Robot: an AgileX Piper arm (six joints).
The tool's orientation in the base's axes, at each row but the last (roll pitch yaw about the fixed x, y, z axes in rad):
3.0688, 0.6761, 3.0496
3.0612, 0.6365, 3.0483
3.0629, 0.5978, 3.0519
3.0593, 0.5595, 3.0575
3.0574, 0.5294, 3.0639
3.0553, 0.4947, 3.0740
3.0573, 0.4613, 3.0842
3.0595, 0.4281, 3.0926
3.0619, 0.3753, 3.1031
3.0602, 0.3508, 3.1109
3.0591, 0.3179, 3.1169
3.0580, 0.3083, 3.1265
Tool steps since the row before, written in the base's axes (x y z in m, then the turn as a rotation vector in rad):
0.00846, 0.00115, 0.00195, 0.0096, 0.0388, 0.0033
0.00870, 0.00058, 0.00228, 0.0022, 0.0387, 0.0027
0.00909, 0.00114, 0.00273, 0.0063, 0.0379, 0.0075
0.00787, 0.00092, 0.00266, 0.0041, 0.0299, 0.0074
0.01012, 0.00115, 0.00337, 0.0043, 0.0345, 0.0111
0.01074, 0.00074, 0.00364, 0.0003, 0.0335, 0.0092
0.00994, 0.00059, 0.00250, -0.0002, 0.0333, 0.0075
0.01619, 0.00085, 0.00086, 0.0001, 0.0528, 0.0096
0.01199, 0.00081, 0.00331, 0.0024, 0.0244, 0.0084
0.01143, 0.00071, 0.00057, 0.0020, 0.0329, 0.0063
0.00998, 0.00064, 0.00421, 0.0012, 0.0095, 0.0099
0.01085, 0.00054, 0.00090, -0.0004, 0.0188, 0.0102
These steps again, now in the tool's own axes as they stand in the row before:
-0.00771, 0.00165, 0.00381, -0.0067, 0.0393, 0.0040
-0.00828, 0.00112, 0.00338, -0.0005, 0.0389, 0.0001
-0.00894, 0.00172, 0.00293, -0.0066, 0.0386, -0.0016
-0.00799, 0.00142, 0.00199, -0.0053, 0.0305, -0.0029
-0.01033, 0.00175, 0.00230, -0.0070, 0.0353, -0.0058
-0.01111, 0.00130, 0.00198, -0.0026, 0.0341, -0.0061
-0.00997, 0.00097, 0.00225, -0.0014, 0.0338, -0.0048
-0.01503, 0.00115, 0.00603, -0.0017, 0.0534, -0.0054
-0.01233, 0.00116, 0.00140, -0.0044, 0.0250, -0.0053
-0.01090, 0.00078, 0.00346, -0.0031, 0.0333, -0.0029
-0.01078, 0.00096, -0.00081, -0.0040, 0.0102, -0.0083
-0.01060, 0.00050, 0.00248, -0.0024, 0.0196, -0.0083

